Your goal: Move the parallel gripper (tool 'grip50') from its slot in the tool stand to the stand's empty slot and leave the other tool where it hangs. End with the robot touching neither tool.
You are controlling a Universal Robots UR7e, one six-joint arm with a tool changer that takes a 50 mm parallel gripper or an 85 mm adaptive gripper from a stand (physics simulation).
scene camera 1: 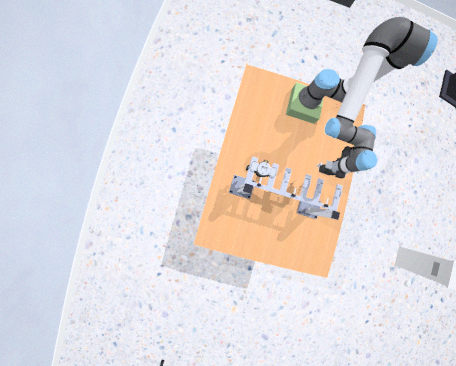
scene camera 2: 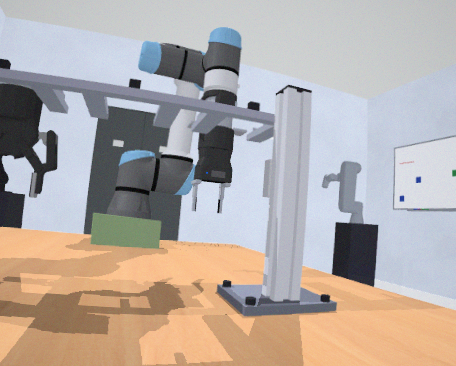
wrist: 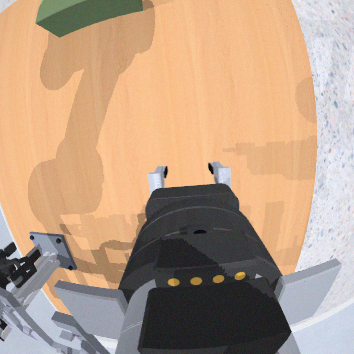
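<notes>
Scene camera 1: tool stand (scene camera 1: 240,186). Scene camera 2: parallel gripper (scene camera 2: 215,148). Wrist view: parallel gripper (wrist: 194,235) as well.
</notes>
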